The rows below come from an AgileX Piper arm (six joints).
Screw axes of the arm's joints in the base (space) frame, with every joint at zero. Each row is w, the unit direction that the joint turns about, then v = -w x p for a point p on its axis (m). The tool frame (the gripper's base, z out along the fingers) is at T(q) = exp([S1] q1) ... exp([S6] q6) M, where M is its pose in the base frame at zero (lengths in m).
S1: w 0 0 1 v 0.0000 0.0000 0.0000
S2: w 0 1 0 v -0.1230 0.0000 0.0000
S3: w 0 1 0 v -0.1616 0.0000 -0.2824
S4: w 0.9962 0 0.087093 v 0.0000 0.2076 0.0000
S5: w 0 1 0 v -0.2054 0.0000 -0.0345
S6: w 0.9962 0 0.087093 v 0.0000 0.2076 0.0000
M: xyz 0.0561 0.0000 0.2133 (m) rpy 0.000 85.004 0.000 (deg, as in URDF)
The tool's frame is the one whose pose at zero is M.
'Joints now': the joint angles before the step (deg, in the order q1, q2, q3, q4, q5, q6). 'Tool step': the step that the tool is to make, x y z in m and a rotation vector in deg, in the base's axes. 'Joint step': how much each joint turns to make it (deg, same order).
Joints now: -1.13 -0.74 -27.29 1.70 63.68 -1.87
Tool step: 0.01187 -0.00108 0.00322 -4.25 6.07 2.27
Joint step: 0.00 5.79 -1.00 -0.61 1.30 -4.60
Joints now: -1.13 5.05 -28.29 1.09 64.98 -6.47
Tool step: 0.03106 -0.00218 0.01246 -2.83 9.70 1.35
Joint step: -0.02 12.97 -3.42 -1.08 0.13 -2.71
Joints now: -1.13 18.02 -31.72 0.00 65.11 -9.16
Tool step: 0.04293 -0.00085 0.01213 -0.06 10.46 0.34
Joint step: -0.01 15.34 -5.46 0.01 0.57 -0.45
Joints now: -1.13 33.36 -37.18 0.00 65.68 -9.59
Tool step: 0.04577 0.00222 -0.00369 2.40 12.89 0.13
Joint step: 0.00 15.33 -5.04 2.12 2.65 0.06
